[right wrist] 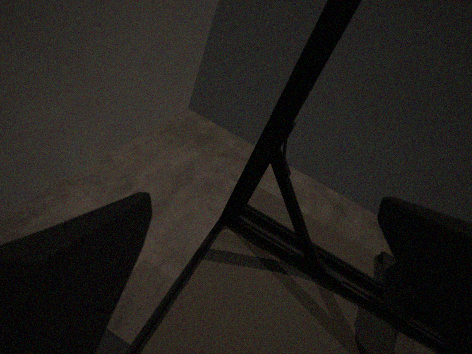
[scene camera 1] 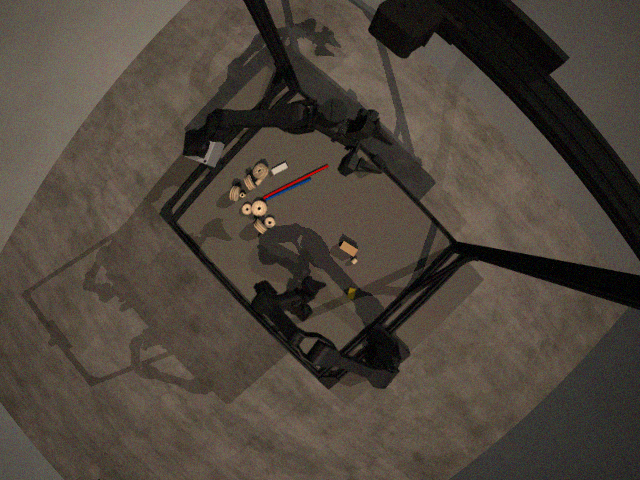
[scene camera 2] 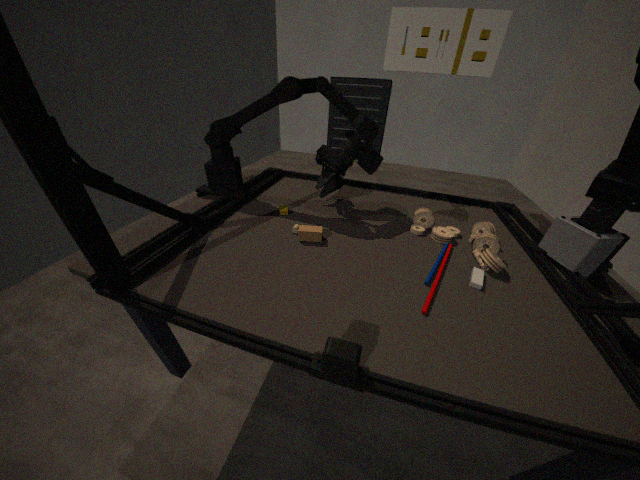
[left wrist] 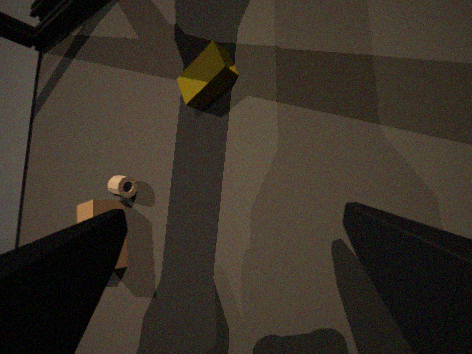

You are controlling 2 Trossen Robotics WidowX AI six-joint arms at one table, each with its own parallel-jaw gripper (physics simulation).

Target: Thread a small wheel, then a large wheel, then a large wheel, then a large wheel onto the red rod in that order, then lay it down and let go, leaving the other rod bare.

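Pixels of known places: left gripper, fingertip midpoint: (scene camera 1: 320, 290) (scene camera 2: 318, 193) (left wrist: 236, 216); right gripper, fingertip midpoint: (right wrist: 265, 205) (scene camera 1: 387, 158); left arm's base, link origin: (scene camera 1: 384, 367) (scene camera 2: 222, 160); right arm's base, link origin: (scene camera 1: 200, 147) (scene camera 2: 592, 226).
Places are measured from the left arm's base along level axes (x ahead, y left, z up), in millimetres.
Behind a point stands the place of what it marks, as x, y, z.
The red rod (scene camera 1: 297, 181) @(542, -516, -99) (scene camera 2: 437, 279) @(526, -537, -98) lies bare on the table, close beside the shorter bare blue rod (scene camera 1: 292, 187) @(552, -489, -99) (scene camera 2: 436, 264) @(552, -491, -98). Near their ends, a large wheel (scene camera 1: 253, 209) @(661, -362, -88) (scene camera 2: 439, 236) @(619, -391, -90) lies flat between two small wheels (scene camera 1: 243, 209) @(701, -348, -95) (scene camera 1: 266, 222) @(598, -333, -95). Several more wheels stand or lean nearby, including one large wheel (scene camera 1: 260, 166) @(692, -523, -79). My left gripper (scene camera 1: 316, 300) @(320, -175, -56) (scene camera 2: 321, 191) @(320, -175, -56) (left wrist: 236, 216) @(320, -175, -56) is open and empty above the table, away from the rods. My right gripper (scene camera 1: 361, 167) (right wrist: 265, 205) @(270, -628, 317) is open and empty, to the right of the red rod's far end in scene camera 1.
A white block (scene camera 1: 279, 168) @(624, -540, -96) (scene camera 2: 477, 277) @(619, -544, -96) lies beside the rods. An orange-brown block (scene camera 1: 348, 248) @(279, -352, -77) (scene camera 2: 310, 233) @(276, -366, -83) (left wrist: 85, 212) @(257, -345, -78) and a small tan tube (scene camera 1: 354, 260) @(243, -318, -89) (left wrist: 116, 184) @(245, -310, -89) lie together. A yellow block (scene camera 1: 352, 293) @(205, -200, -93) (scene camera 2: 283, 210) @(209, -216, -93) (left wrist: 205, 72) @(212, -193, -93) lies near the left arm. A dark frame borders the table.
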